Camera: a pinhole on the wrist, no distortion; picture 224 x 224 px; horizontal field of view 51.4 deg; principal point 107.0 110.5 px. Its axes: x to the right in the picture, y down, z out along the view. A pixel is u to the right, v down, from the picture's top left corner.
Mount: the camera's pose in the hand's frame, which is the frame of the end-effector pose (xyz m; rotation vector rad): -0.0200 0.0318 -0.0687 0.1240 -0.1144 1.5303
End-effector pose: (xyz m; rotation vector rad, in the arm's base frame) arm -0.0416 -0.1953 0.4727 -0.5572 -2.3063 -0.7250
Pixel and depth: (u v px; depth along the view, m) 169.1 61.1 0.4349
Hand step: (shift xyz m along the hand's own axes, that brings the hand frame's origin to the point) 0.0780 0.0769 0.3779
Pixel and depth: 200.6 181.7 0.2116
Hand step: -0.0808 0.0861 0.1539
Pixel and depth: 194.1 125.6 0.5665
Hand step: -0.0469 0.1564 0.5237
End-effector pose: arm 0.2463 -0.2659 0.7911 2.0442 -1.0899 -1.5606
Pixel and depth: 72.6 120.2 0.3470
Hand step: -0.0352 -0.0711 0.2666
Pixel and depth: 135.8 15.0 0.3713
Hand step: 0.1352 0.0152 0.3039
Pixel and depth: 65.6 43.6 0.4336
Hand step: 0.1031 -0.1149 0.3470
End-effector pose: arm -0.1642 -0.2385 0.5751 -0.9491 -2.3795 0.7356
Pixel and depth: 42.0 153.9 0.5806
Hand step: -0.1324 -0.2127 0.4815
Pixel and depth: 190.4 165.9 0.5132
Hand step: -0.1335 0.1399 0.4675
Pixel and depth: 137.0 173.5 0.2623
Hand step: -0.0888 0.0279 0.1963
